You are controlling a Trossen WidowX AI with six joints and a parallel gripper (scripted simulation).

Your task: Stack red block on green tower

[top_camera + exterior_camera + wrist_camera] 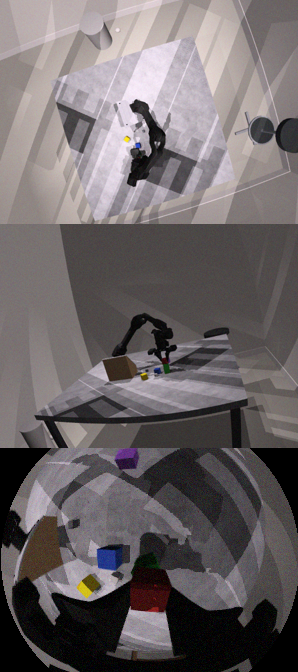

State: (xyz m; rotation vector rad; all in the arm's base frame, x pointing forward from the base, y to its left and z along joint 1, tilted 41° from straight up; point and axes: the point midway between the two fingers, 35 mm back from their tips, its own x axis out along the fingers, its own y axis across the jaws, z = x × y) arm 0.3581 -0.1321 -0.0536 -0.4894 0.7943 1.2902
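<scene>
The red block lies 10 mm above my gripper tip. Also, from my gripper tip: purple block 220 mm to the left, 60 mm below, 10 mm behind; yellow block 150 mm behind, 60 mm below, 30 mm to the right; blue block 70 mm behind, 60 mm below, 30 mm to the left.
</scene>
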